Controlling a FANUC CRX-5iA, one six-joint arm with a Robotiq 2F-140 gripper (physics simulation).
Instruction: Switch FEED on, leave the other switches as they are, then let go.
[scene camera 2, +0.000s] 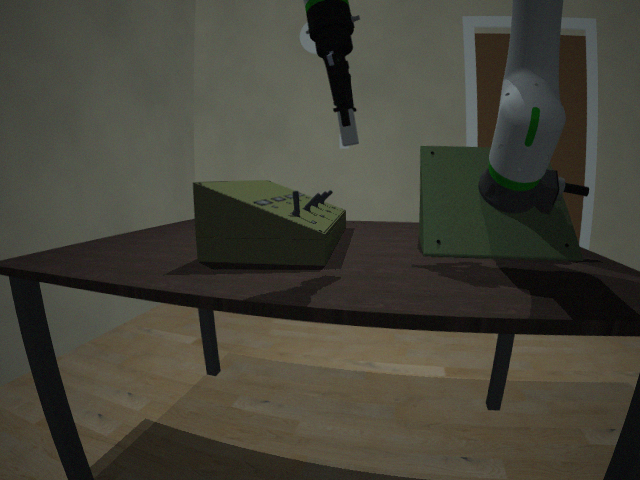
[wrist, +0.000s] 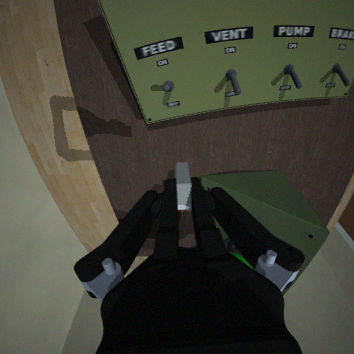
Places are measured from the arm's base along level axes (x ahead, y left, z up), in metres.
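Pixels of known places: gripper, fingertip midpoint: (scene camera 2: 350, 144) (wrist: 181, 171); arm's base, origin of the base link: (scene camera 2: 508, 189).
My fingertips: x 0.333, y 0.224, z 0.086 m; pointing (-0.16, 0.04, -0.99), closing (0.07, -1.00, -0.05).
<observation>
Ahead of a thing's pixels: the offset from my fingertips to its top centre. Level surfaces: height alone.
The olive switch box (scene camera 2: 258, 237) (wrist: 200, 15) stands on the table. The FEED lever {dx +0.105, dy +0.032, dz -0.091 m} (scene camera 2: 296, 203) (wrist: 168, 86) stands up steeply in the scene view, apart from the others; from the wrist it shows nearly end-on, between its ON and OFF labels. The VENT lever {dx +0.120, dy -0.088, dz -0.100 m} (wrist: 233, 82), the PUMP lever {dx +0.149, dy -0.205, dz -0.100 m} (wrist: 293, 76) and the partly cut-off BRAKE lever {dx +0.177, dy -0.321, dz -0.100 m} (wrist: 341, 75) lean toward their OFF labels. My gripper (scene camera 2: 348, 135) (wrist: 181, 171) is shut with nothing between its fingertips. It hangs in the air above and beyond the box's low edge, apart from all levers.
A green wedge-shaped stand (scene camera 2: 449, 201) (wrist: 260, 195) is on the dark table {dz -0.227 m} (scene camera 2: 382, 294) (wrist: 250, 135) to the right of the box. The arm's pale lower part (scene camera 2: 522, 129) rises from the stand. A door (scene camera 2: 573, 103) and walls are behind.
</observation>
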